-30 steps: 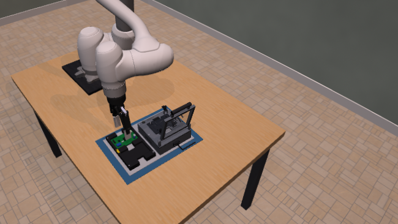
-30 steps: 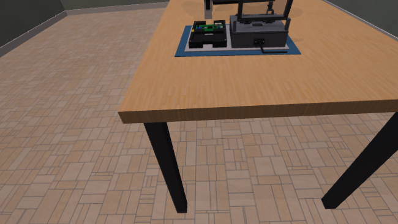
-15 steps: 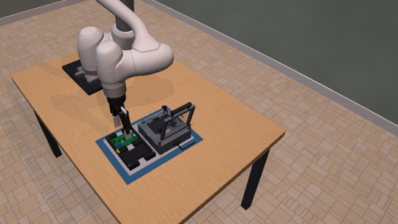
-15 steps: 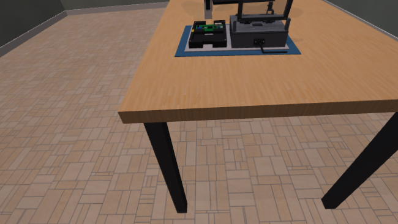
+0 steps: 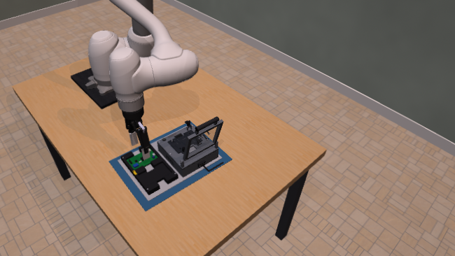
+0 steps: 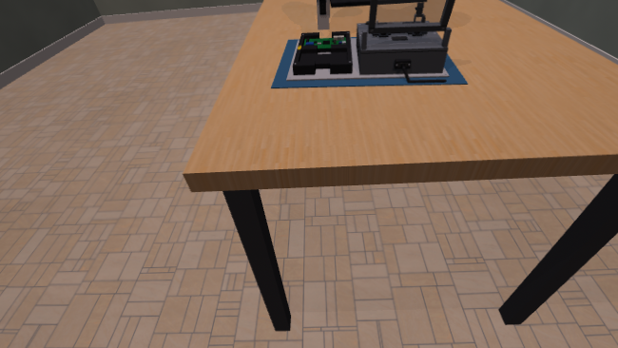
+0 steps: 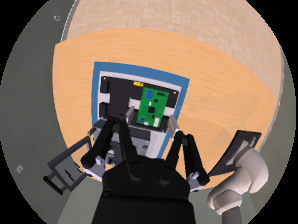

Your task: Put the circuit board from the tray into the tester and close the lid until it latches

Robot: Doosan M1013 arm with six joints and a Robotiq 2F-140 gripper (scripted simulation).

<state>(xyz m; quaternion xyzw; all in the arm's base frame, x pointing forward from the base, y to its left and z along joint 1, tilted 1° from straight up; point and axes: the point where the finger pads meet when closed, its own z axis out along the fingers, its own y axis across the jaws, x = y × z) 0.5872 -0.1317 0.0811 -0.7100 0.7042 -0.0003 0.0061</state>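
The green circuit board is 7 cm below my hand. The rest, counted from my hand: latch hook (23 cm to the left); then lid (18 cm ahead, 17 cm to the left, 9 cm above).
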